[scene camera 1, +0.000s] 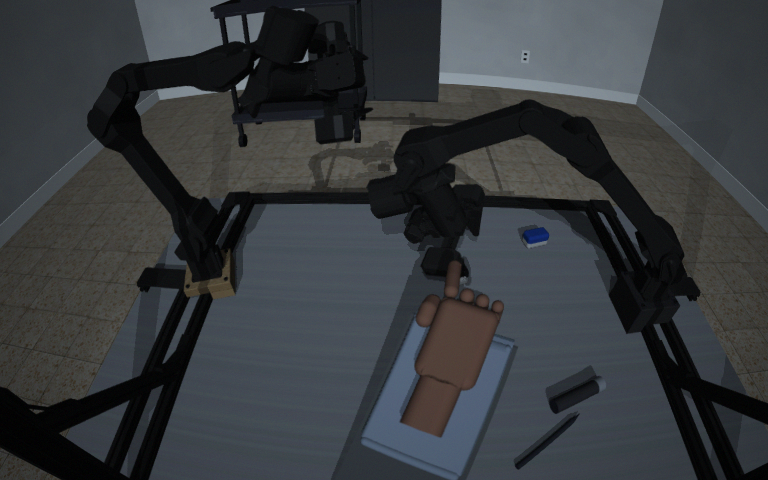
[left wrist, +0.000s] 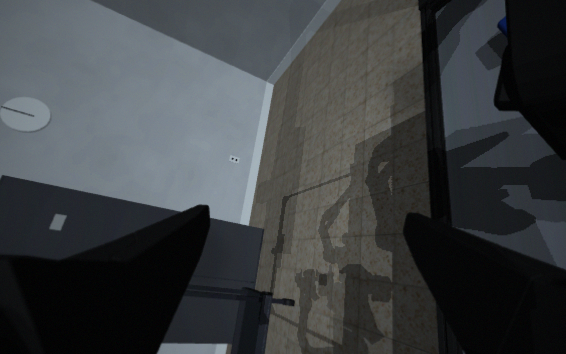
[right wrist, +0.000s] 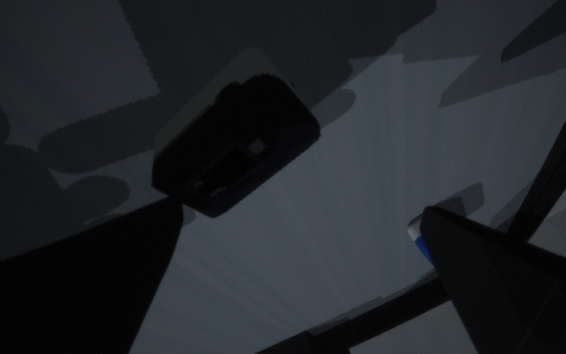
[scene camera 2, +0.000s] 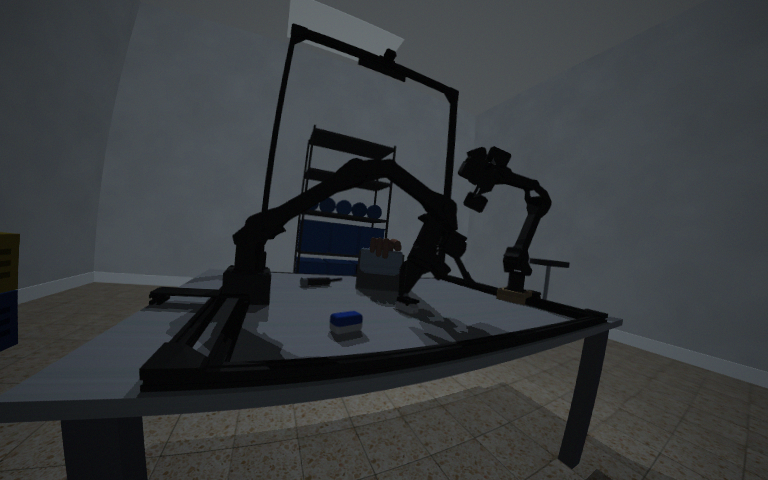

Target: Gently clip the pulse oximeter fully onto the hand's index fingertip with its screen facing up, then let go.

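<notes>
The black pulse oximeter (right wrist: 235, 150) lies above a pale base in the right wrist view, screen toward the camera. It shows near the table in scene camera 2 (scene camera 2: 407, 300), apart from the hand. The brown hand (scene camera 1: 455, 342) (scene camera 2: 385, 245) rests on a light-blue support (scene camera 1: 390, 416) (scene camera 2: 380, 263); its index finger (scene camera 1: 452, 277) extends upward in scene camera 1 and partly covers the oximeter's area. My right gripper (right wrist: 304, 213) is open, the oximeter ahead of its fingers, closer to the picture-left finger. My left gripper (left wrist: 307, 218) (scene camera 1: 367, 83) is open and empty, high and far from the hand.
A blue-and-white block (scene camera 1: 535, 236) (scene camera 2: 346, 320) (right wrist: 425, 250) lies to the right of the oximeter in scene camera 1. A dark cylinder (scene camera 1: 576, 394) and a pen (scene camera 1: 546, 440) lie right of the support. A black frame (scene camera 1: 317, 198) edges the table.
</notes>
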